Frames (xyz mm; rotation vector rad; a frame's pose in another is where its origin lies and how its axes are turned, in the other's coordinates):
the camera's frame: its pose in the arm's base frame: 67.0 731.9 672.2 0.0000 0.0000 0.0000
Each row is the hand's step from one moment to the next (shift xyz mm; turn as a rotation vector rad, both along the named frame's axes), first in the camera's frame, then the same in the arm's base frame.
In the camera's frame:
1: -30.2 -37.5 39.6 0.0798 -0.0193 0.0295
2: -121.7 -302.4 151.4 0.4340 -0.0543 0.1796
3: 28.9 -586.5 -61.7 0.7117 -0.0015 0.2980
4: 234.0 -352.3 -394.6 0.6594 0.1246 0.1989
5: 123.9 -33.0 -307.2 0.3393 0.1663 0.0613
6: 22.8 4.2 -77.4 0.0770 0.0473 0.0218
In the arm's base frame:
1: -30.2 -37.5 39.6 0.0798 -0.0193 0.0295
2: -121.7 -302.4 151.4 0.4340 -0.0543 0.1796
3: 28.9 -586.5 -61.7 0.7117 -0.0015 0.2980
4: 234.0 -352.3 -394.6 0.6594 0.1246 0.1989
5: 123.9 -33.0 -307.2 0.3393 0.1663 0.0613
6: 22.8 4.2 -77.4 0.0770 0.0473 0.0218

